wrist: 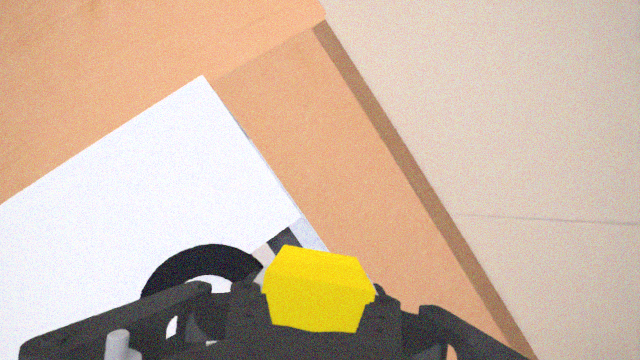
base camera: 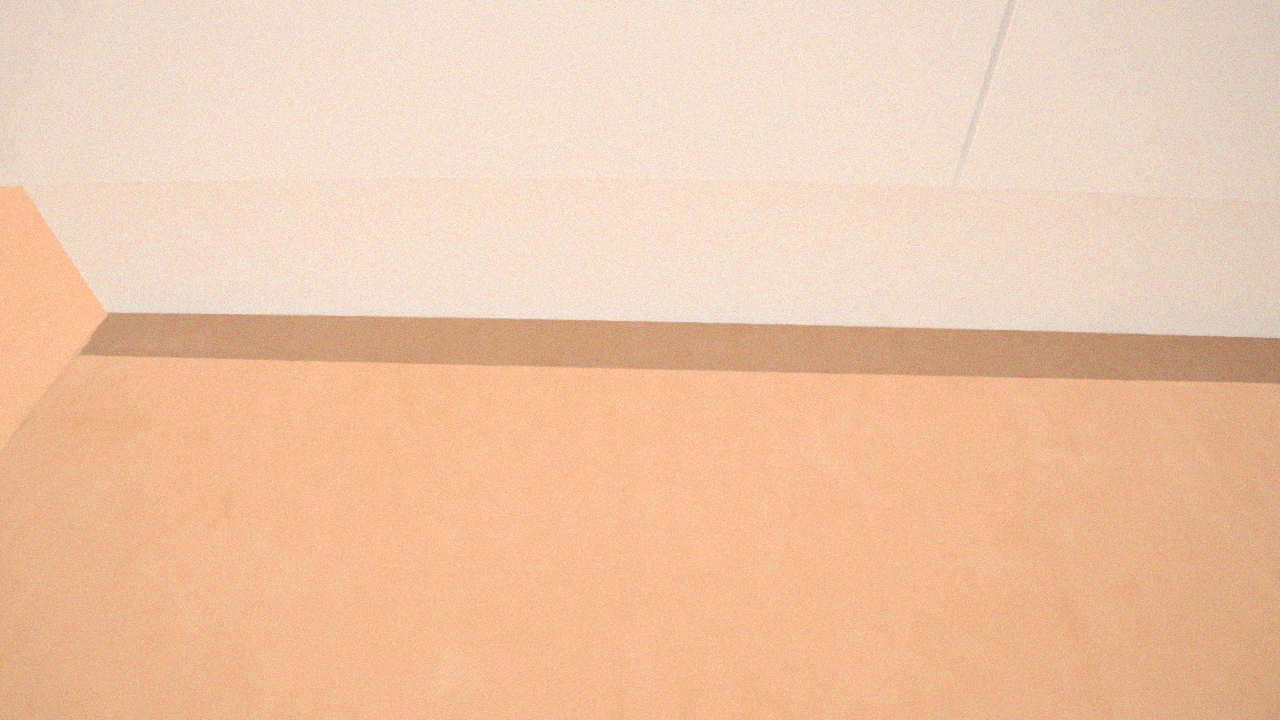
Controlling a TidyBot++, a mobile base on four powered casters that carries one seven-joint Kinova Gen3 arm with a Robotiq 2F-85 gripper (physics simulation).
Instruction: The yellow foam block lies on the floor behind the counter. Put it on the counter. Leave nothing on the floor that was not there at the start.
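Frame: origin at the arm's base, x ahead, y left, z up, level; metres.
Seen in the pictures: gripper, fingertip midpoint: (wrist: 315,286).
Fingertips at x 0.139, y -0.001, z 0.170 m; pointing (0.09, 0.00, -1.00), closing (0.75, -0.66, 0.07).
A point is followed by its place in that frame.
The yellow foam block (wrist: 317,292) @(x 0.144, y 0.009, z 0.219 m) is between the fingers of my gripper (wrist: 315,286) @(x 0.139, y -0.001, z 0.170 m), at the bottom middle of the wrist view. The gripper is shut on it and holds it above the white top of my mobile base. Neither the block nor the gripper shows in the base camera view. I cannot make out the counter for certain in either view.
My base's white top (wrist: 150,165) fills the left of the wrist view, with a black ring-shaped part (wrist: 210,255) near the gripper. Tan floor (base camera: 626,537) @(x 0.304, y 0.013, z -0.397 m) (wrist: 320,150) @(x 0.283, y 0.132, z -0.397 m) meets a pale wall (base camera: 581,250) @(x 0.485, y 0.040, z -0.334 m) (wrist: 525,125) @(x 0.422, y -0.033, z 0.039 m). An orange upright surface (base camera: 35,295) @(x 0.537, y 0.513, z -0.397 m) stands at the base view's left edge.
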